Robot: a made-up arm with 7 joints.
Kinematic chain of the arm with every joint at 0, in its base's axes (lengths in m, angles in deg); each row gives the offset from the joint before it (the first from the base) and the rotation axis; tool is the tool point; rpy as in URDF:
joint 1: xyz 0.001 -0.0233 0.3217 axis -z
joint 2: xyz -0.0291 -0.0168 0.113 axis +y
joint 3: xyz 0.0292 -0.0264 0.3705 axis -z
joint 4: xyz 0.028 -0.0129 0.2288 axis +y
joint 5: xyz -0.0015 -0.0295 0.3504 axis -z
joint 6: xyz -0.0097 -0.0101 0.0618 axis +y
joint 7: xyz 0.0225 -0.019 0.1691 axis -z
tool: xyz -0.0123 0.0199 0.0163 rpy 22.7 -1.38 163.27
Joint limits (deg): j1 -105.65..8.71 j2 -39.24..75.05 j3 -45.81..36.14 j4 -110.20..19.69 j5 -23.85..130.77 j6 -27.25..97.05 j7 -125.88..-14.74
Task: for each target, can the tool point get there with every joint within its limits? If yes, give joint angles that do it. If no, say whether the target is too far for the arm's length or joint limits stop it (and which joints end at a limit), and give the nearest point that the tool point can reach.
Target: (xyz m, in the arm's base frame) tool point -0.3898 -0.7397 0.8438
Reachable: yes | joints -48.56 -30.21 3.17 -64.46 107.77 52.92 -114.55
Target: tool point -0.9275 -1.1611 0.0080
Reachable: no: too far | nearest point -0.5238 -0.6664 0.5449 | short by 0.834 m
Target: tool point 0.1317 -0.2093 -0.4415
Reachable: no: joint limits stop it (at a limit: joint 1, joint 2, joint 4, joint 6) | nearest point 0.2177 -0.5569 0.3831 | short by 0.899 m
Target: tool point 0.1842 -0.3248 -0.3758
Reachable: no: joint limits stop it (at a limit: joint 1, joint 2, joint 4, joint 6) | nearest point 0.2282 -0.5552 0.3828 | short by 0.794 m
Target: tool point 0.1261 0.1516 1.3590
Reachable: yes | joints -66.68 43.38 11.82 -75.22 15.06 41.78 -65.46
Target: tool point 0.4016 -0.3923 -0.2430
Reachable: no: joint limits stop it (at a limit: joint 1, joint 2, joint 4, joint 6, joint 7) | nearest point 0.3316 -0.5139 0.3948 | short by 0.653 m
